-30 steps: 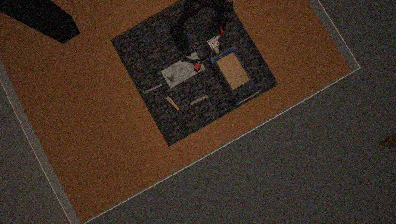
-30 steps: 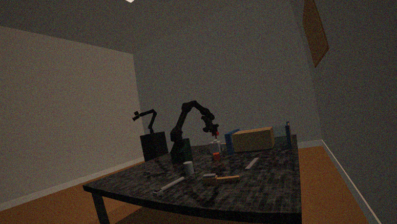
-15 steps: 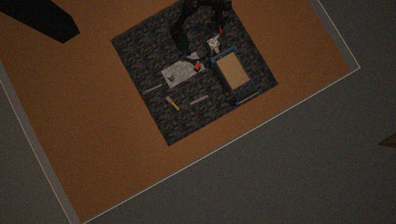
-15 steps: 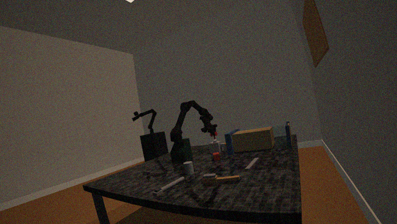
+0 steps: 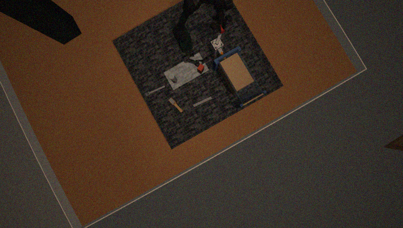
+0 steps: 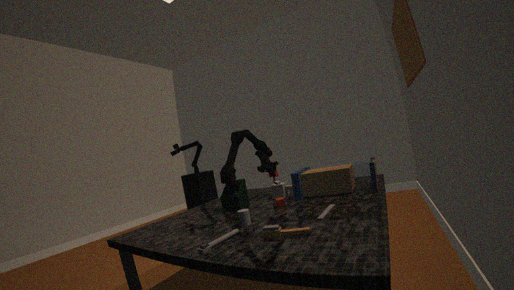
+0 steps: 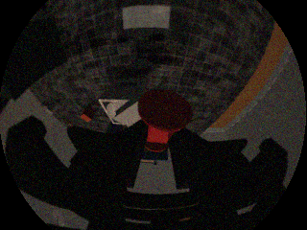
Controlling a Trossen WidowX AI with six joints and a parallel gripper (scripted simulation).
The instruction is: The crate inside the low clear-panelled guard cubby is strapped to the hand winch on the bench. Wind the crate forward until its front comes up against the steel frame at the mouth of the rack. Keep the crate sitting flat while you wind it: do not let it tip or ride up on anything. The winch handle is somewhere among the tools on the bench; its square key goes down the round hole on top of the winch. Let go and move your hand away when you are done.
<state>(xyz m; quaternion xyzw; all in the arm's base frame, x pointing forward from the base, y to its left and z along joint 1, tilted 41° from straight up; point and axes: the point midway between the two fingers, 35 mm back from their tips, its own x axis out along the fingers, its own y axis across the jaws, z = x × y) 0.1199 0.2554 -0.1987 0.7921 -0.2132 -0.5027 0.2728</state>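
My gripper tip is 3 cm to the left of the winch handle, 3 cm above it and 1 cm short of it. From my gripper tip the other things lie so: red grip (2 cm behind); then blue steel frame (21 cm ahead, 8 cm to the right, 3 cm below); then winch (10 cm below, 8 cm to the right, 3 cm ahead).
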